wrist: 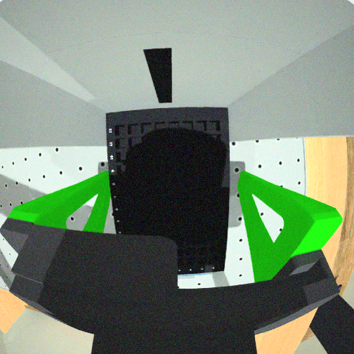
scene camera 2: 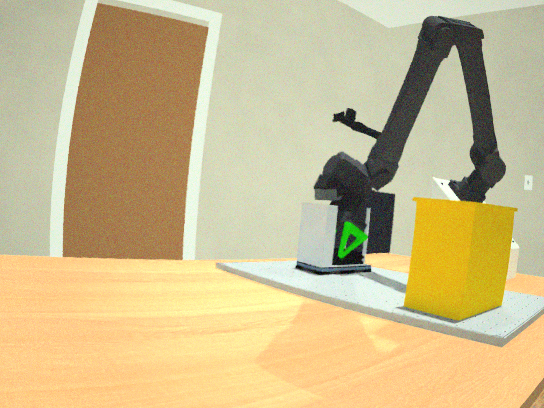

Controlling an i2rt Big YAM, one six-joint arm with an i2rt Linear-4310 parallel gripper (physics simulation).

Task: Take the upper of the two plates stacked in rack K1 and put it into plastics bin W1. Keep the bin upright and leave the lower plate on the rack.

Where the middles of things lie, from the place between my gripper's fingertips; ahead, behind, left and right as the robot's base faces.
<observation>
Right now my hand is 410 mm to the right of the yellow plastics bin W1 [scene camera 2: 460,254], 60 mm short of it and 50 mm below it.
</observation>
